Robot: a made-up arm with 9 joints.
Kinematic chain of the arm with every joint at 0, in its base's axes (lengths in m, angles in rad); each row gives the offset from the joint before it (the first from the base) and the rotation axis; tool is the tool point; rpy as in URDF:
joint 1: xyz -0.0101 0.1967 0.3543 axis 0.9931 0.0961 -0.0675
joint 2: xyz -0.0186 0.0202 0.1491 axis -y
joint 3: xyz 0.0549 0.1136 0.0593 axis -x
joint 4: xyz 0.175 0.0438 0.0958 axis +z
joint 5: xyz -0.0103 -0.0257 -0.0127 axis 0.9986 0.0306 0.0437
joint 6: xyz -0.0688 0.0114 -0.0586 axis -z
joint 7: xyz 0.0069 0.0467 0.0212 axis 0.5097 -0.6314 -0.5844
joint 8: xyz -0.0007 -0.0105 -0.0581 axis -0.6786 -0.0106 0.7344
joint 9: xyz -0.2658 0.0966 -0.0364 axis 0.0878 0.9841 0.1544
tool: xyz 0.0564 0.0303 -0.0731 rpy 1.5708 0 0
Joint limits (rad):
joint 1: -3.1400..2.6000
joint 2: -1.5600..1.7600
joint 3: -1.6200..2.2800
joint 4: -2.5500..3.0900
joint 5: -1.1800..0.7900
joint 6: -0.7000..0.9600
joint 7: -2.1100..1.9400
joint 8: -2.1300..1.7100
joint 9: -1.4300..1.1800
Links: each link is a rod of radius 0.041 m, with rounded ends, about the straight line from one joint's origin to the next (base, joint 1, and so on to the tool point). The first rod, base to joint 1, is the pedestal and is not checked.
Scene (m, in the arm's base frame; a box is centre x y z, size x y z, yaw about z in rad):
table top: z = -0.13
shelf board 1: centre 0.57 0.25 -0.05 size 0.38 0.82 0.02 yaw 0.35
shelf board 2: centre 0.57 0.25 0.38 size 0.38 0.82 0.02 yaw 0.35
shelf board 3: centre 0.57 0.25 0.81 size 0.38 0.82 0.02 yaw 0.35
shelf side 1: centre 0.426 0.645 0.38 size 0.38 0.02 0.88 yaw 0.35
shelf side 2: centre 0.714 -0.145 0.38 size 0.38 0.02 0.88 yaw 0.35
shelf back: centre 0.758 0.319 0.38 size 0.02 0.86 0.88 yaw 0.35
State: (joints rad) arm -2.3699 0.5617 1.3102 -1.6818 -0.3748 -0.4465 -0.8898 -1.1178 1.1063
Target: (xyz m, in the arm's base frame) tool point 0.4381 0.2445 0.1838
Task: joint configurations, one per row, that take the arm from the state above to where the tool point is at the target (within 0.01 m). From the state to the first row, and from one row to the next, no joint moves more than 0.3 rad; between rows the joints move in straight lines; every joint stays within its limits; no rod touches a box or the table.
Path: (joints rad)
1: -2.2905 0.7764 1.4238 -1.4480 -0.5194 -0.4361 -0.9077 -1.1261 0.9430

